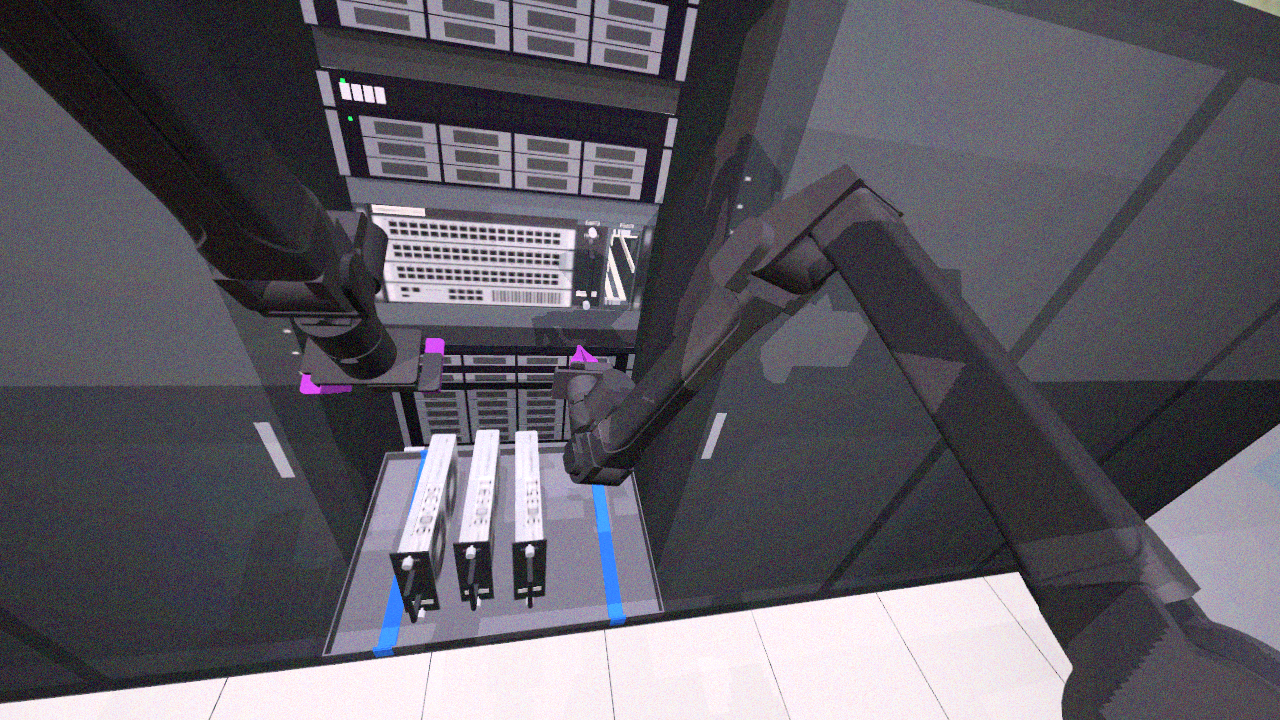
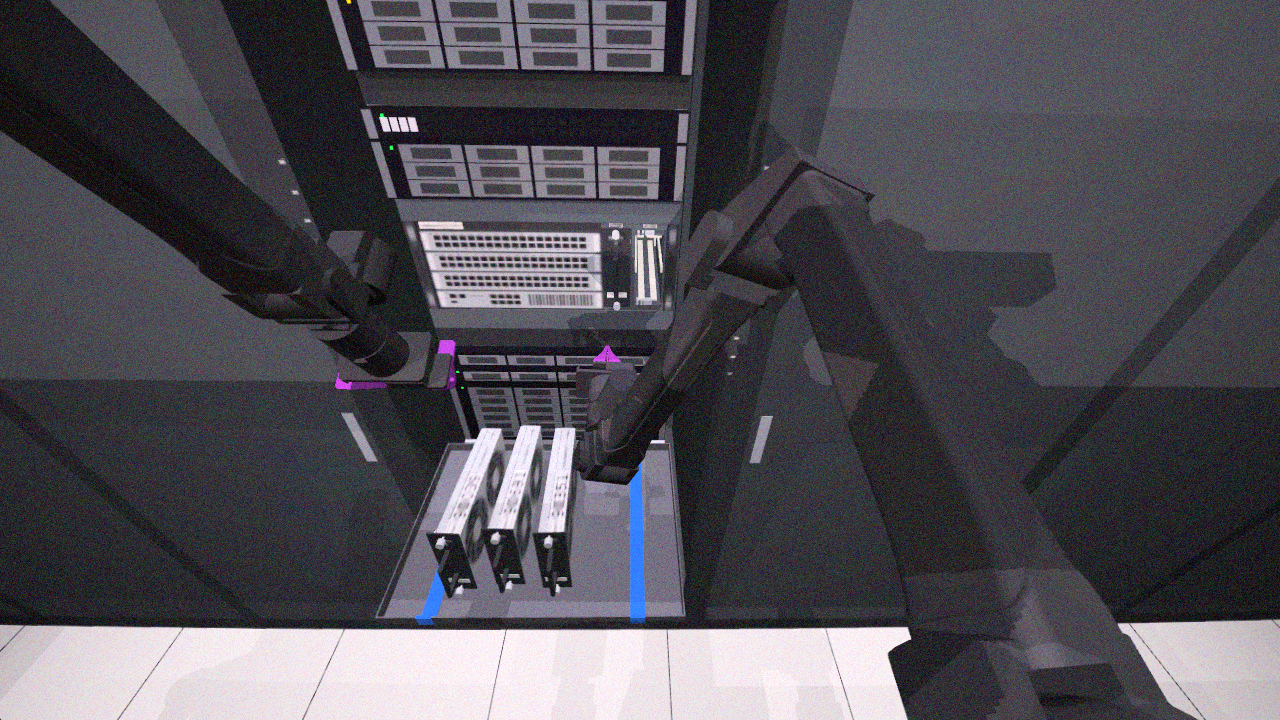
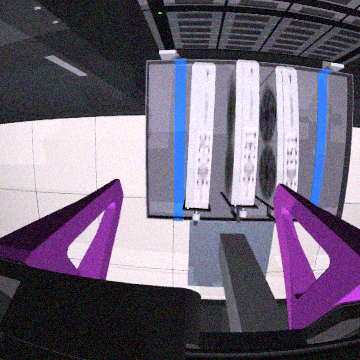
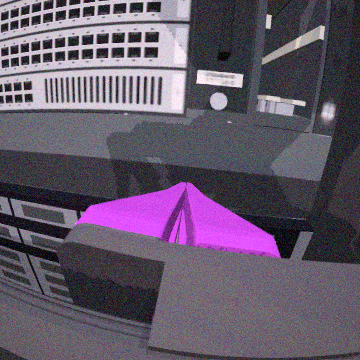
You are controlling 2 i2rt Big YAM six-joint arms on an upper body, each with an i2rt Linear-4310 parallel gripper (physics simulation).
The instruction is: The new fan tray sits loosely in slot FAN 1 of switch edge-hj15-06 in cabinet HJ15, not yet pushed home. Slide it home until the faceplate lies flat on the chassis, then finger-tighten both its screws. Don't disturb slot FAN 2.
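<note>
The FAN 1 tray's dark faceplate [image 1: 588, 268] [image 2: 616, 268] [image 4: 217, 30] stands upright at the right side of the switch [image 1: 478, 259] [image 2: 514, 268] [image 4: 90, 90]. Its upper screw [image 1: 592, 232] [image 2: 614, 234] and lower screw [image 1: 586, 305] [image 2: 616, 305] [image 4: 218, 101] are pale knobs. I cannot tell whether the faceplate lies fully flat. Slot FAN 2, with pale strips [image 1: 614, 268] [image 2: 648, 268] [image 4: 295, 45], is open to its right. My right gripper [image 1: 580, 351] [image 2: 606, 351] [image 4: 184, 192] is shut and empty, below the lower screw and apart from it. My left gripper [image 1: 375, 367] [image 2: 396, 365] [image 3: 197, 188] is open and empty, at the lower left of the switch.
Below, a grey shelf [image 1: 568, 573] [image 2: 599, 573] [image 3: 162, 150] with blue stripes holds three upright fan modules [image 1: 483, 501] [image 2: 514, 492] [image 3: 247, 130]. Drive units [image 1: 501, 161] [image 2: 532, 171] sit above the switch, and more units sit below it. Dark cabinet panels flank the bay.
</note>
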